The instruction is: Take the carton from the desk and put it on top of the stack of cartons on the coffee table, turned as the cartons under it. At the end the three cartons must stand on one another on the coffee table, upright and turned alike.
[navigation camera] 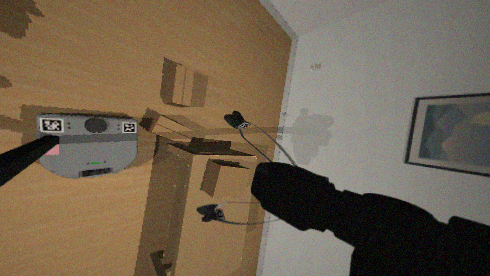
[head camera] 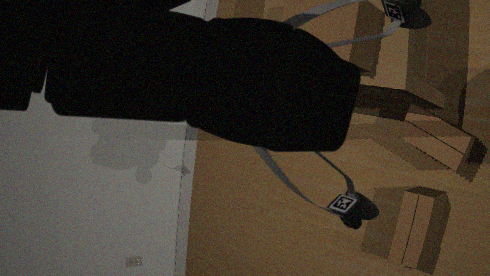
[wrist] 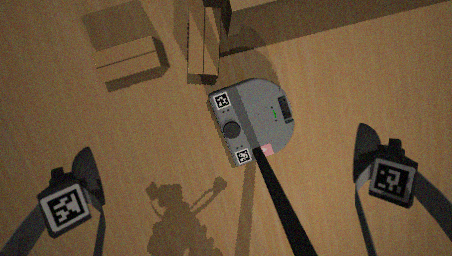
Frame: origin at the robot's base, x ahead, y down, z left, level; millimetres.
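Where they show: gripper, fingertip midpoint: (navigation camera: 215, 161) (head camera: 398, 113) (wrist: 226, 156); robot's base, origin of the base link: (navigation camera: 96, 124) (wrist: 231, 122).
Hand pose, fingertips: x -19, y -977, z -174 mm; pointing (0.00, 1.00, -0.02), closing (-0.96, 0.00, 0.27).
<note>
Each offset is from my fingertips to the centre of the thing. Level surfaces: height alone.
My gripper (head camera: 380, 114) (navigation camera: 221, 166) (wrist: 226, 156) is open and empty, its fingers spread wide high above the floor. A brown carton @[dy +466, dx -270, dz -408 mm] (navigation camera: 231, 179) stands on a long light-brown table @[dy +525 mm] (navigation camera: 200, 250); the arm hides most of it in the head view. I cannot tell whether this table is the desk or the coffee table. A second carton @[dy +886, dx +0, dz -198 mm] (head camera: 437, 142) (navigation camera: 172, 125) (wrist: 204, 45) is low down between the table's end and my base. A third carton @[dy +886, dx +312, dz -246 mm] (head camera: 417, 225) (navigation camera: 182, 85) (wrist: 131, 60) stands apart on the floor. A stack of cartons does not show in these views.
My grey base (navigation camera: 90, 150) (wrist: 267, 120) is close beside the second carton, with the dark mast (wrist: 285, 210) rising from it. A white wall (head camera: 90, 215) (navigation camera: 350, 50) runs along the far side of the table. A framed picture (navigation camera: 455, 132) hangs on it.
</note>
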